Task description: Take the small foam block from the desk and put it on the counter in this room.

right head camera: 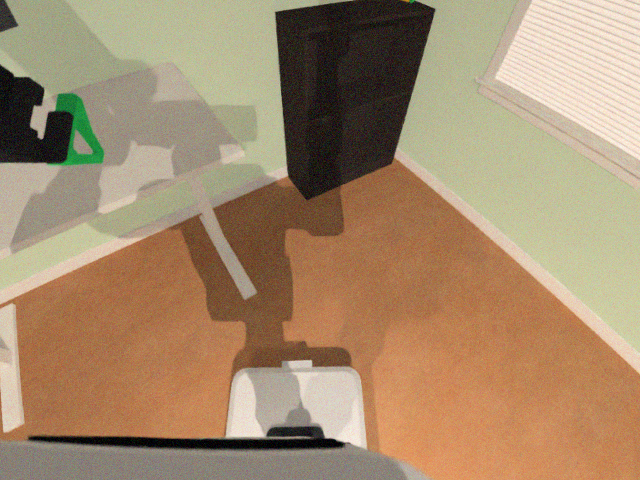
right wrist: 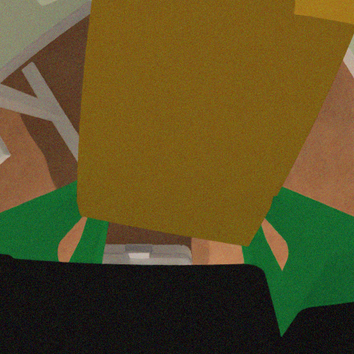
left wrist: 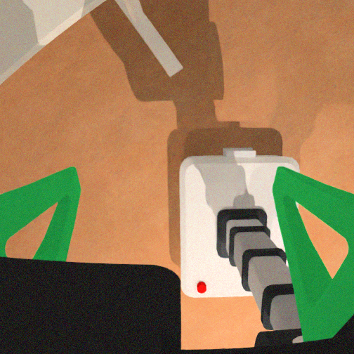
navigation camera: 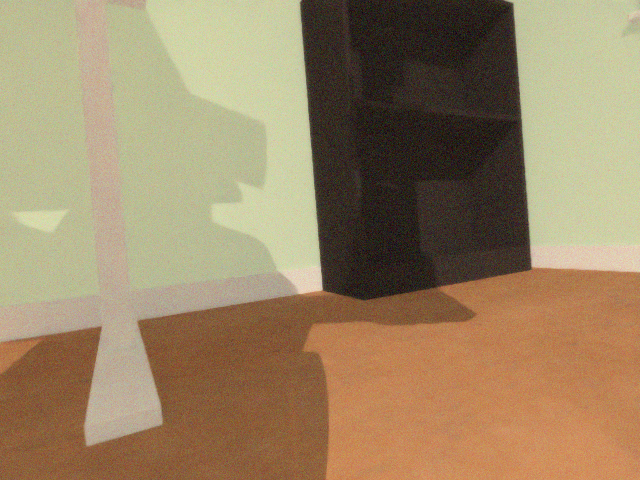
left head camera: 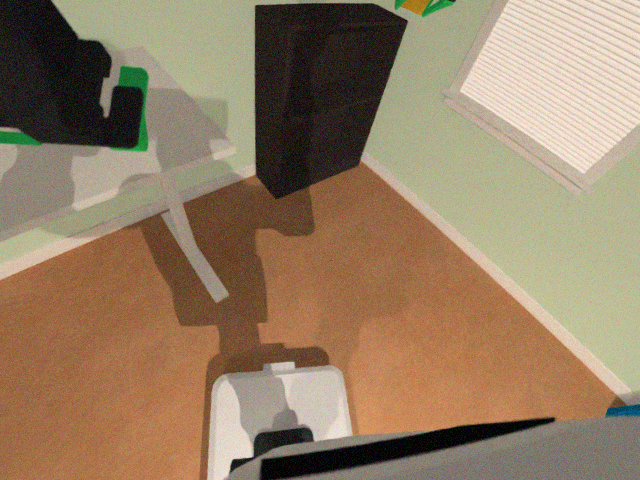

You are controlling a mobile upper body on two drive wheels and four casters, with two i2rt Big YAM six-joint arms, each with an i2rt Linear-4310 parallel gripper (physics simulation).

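Frame: origin at the left arm's base, x back, y right, z up, level; millimetres.
Seen in the pictures: left gripper, between the fingertips: [right head camera: 63,157] [left head camera: 94,141]; right gripper, between the fingertips: [left head camera: 409,10].
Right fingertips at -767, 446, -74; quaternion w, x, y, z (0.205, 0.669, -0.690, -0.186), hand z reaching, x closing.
Offsets run from my right fingertips to a thing's top centre, as dx, dy, dz. "spot": to the spot under its first point. Level surfaces: height alone.
The small foam block [right wrist: 190,115] [left head camera: 412,5] is yellow-brown and fills the middle of the right wrist view. My right gripper [right wrist: 172,176] is shut on it, with a green finger at each side. My left gripper [left wrist: 176,177] is open and empty; one of its green fingers [left head camera: 133,77] [right head camera: 68,104] shows at the upper left in the head views. A pale table top {dz -386} [left head camera: 95,175] [right head camera: 149,160] [left wrist: 15,30] lies below and around the left gripper in the head views. I cannot tell whether it is the desk or the counter.
A pale table leg [left head camera: 199,260] [right head camera: 227,253] [left wrist: 155,42] [navigation camera: 108,206] stands near the wall. A dark bookcase {spot: -945, +154, -724} [left head camera: 336,103] [right head camera: 361,103] [navigation camera: 336,155] stands in the corner, beside a blinds-covered window {spot: -465, +1007, -204} [left head camera: 558,77] [right head camera: 584,67]. My white base [left head camera: 323,403] [right head camera: 338,403] [left wrist: 197,245] is below.
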